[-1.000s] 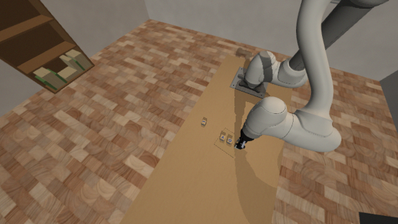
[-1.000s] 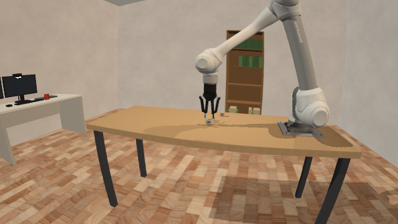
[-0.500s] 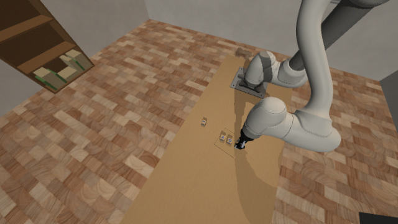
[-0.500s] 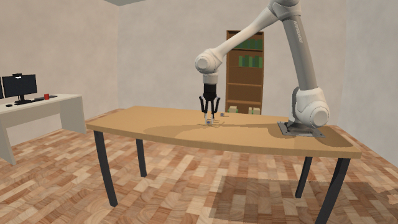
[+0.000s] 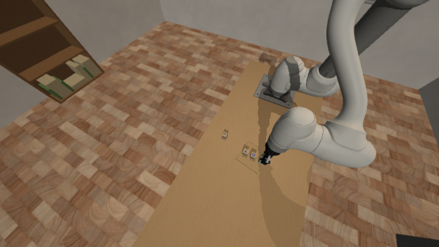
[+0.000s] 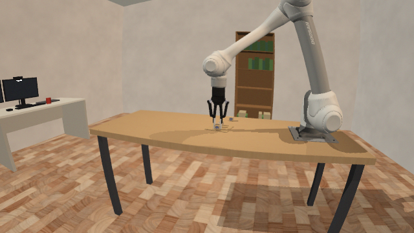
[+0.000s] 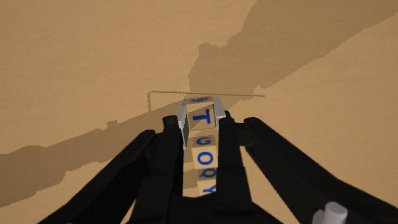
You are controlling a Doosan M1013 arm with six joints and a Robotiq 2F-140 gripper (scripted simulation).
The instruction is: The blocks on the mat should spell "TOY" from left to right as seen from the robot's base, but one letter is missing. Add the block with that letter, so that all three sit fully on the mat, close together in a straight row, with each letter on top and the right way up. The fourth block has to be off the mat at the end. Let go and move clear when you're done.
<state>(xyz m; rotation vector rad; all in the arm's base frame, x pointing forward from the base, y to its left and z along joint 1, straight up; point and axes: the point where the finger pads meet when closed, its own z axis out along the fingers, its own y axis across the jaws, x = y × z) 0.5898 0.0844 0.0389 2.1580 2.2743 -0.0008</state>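
Now: hand 50 mm to the left of the O block and 30 mm above it. Also, from my hand: thin mat (50 mm to the right, 40 mm below); T block (20 mm below); Y block (100 mm to the right, 30 mm below).
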